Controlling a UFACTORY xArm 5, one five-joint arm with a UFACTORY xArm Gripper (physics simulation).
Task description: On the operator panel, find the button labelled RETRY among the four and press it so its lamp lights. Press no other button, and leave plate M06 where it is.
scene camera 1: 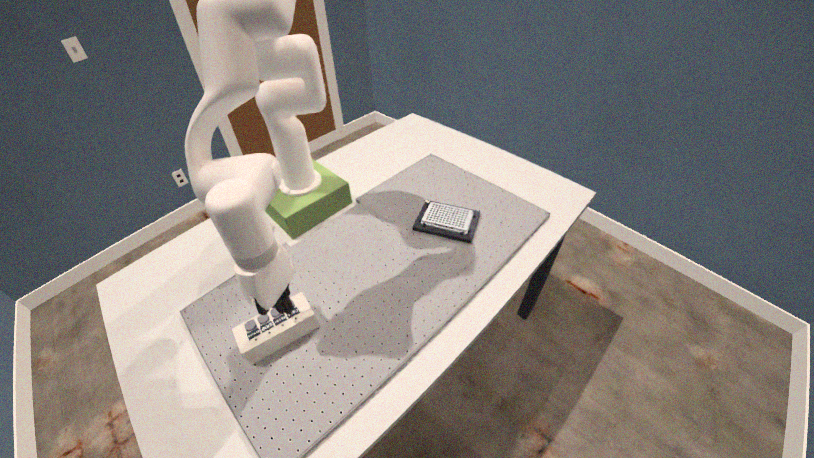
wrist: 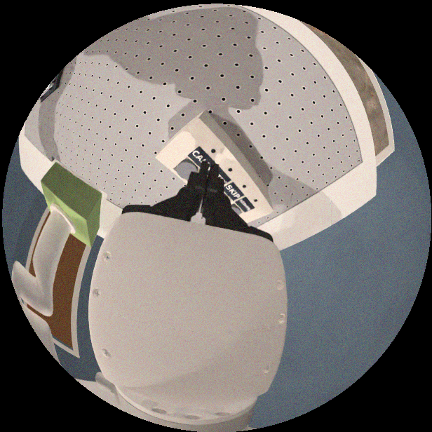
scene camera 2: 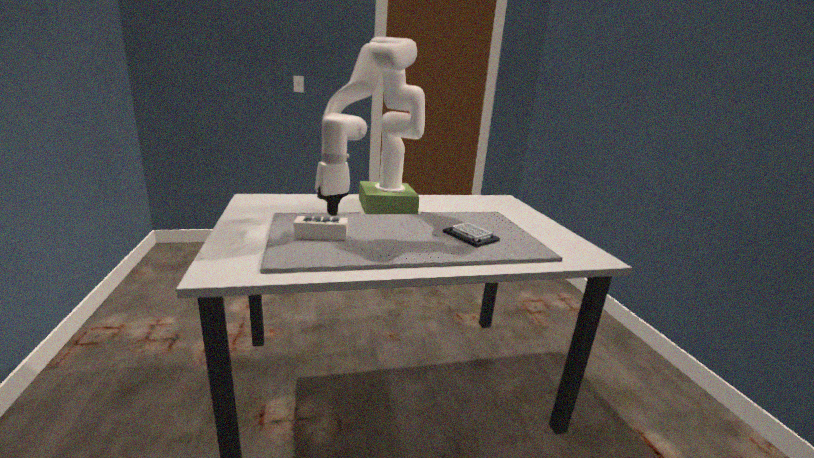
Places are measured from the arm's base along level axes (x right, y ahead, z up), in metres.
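Pixels of known places: gripper, between the fingertips: (scene camera 1: pixel 286 309) (scene camera 2: pixel 332 214); arm's base, origin of its link: (scene camera 1: pixel 300 183) (scene camera 2: pixel 389 188).
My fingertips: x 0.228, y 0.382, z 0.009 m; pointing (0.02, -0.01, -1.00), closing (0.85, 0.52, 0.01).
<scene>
For each thing: its middle in the pictures, then the offset to it from my fingertips. Level surfaces: height alone.
- cream operator panel, middle of its body: (scene camera 1: pixel 276 327) (scene camera 2: pixel 321 227) dx +0.036, dy -0.011, dz -0.050 m
- white plate, middle of its body: (scene camera 1: pixel 447 217) (scene camera 2: pixel 471 231) dx -0.482, dy -0.018, dz -0.058 m
- grey perforated board, height of its surface: dz -0.077 m
- white table, height of its surface: dz -0.090 m
The cream operator panel (scene camera 1: pixel 284 340) (scene camera 2: pixel 320 230) (wrist: pixel 175 150) stands on the pegboard with several grey buttons in a row. In the wrist view, a label starting "CA" (wrist: pixel 198 154) and a SKIP label (wrist: pixel 233 191) show. The label between them is mostly hidden by my fingers, and the end label (wrist: pixel 246 205) is too small to read. RETRY cannot be read. The small lamps look dark. My gripper (scene camera 1: pixel 286 311) (scene camera 2: pixel 333 213) (wrist: pixel 206 174) is shut and empty, with its tips just above the panel; contact cannot be told. The white plate (scene camera 1: pixel 448 216) (scene camera 2: pixel 471 230) lies on a black holder.
The grey perforated board (scene camera 1: pixel 364 273) (scene camera 2: pixel 398 250) (wrist: pixel 295 100) lies on the white table (scene camera 1: pixel 142 341) (scene camera 2: pixel 227 279). The green arm base (scene camera 1: pixel 315 210) (scene camera 2: pixel 389 202) (wrist: pixel 75 192) stands behind the board. The black holder (scene camera 1: pixel 418 227) (scene camera 2: pixel 488 241) is well to the panel's right in the scene views.
</scene>
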